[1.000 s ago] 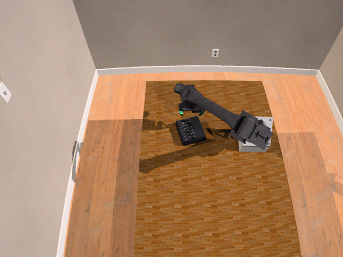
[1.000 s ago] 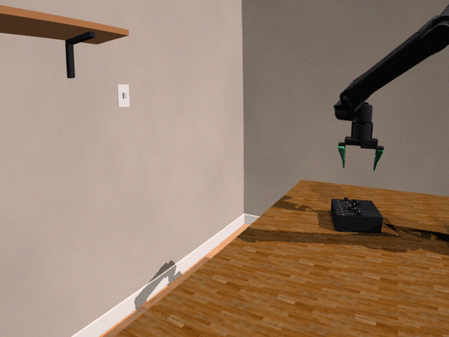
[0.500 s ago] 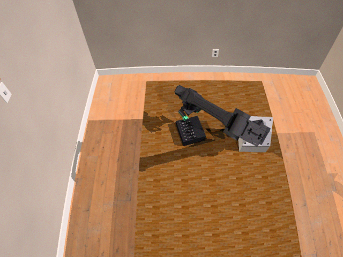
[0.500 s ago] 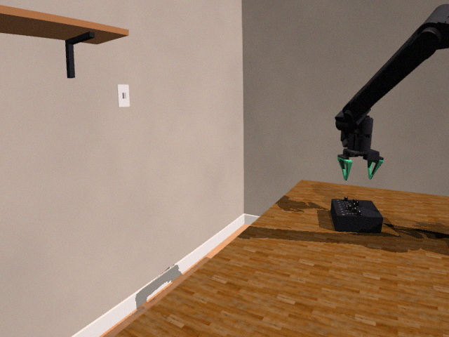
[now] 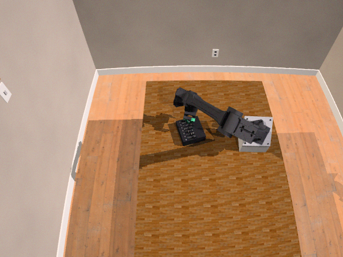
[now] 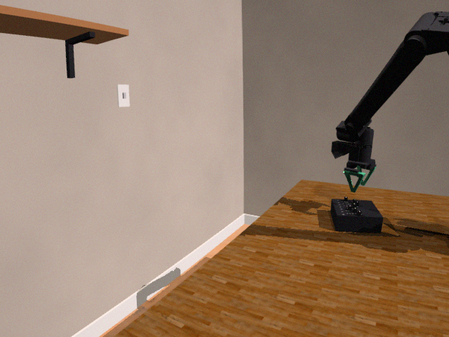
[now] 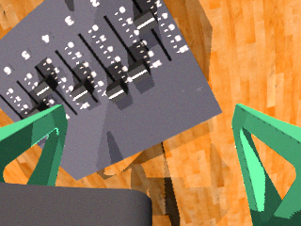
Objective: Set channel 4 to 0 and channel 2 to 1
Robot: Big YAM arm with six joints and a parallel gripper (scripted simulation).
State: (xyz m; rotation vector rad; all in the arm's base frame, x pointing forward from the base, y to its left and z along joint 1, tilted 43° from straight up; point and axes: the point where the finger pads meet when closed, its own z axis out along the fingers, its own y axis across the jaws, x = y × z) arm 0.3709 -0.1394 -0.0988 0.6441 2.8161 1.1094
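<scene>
The channel 2 fader cap lies 10 mm ahead of my hand and 50 mm below it. The rest, counted from my hand: channel 1 fader cap 40 mm ahead, 10 mm to the right, 50 mm below; channel 3 cap 20 mm to the left, 50 mm below; channel 4 fader cap 10 mm ahead, 50 mm to the left, 50 mm below.
</scene>
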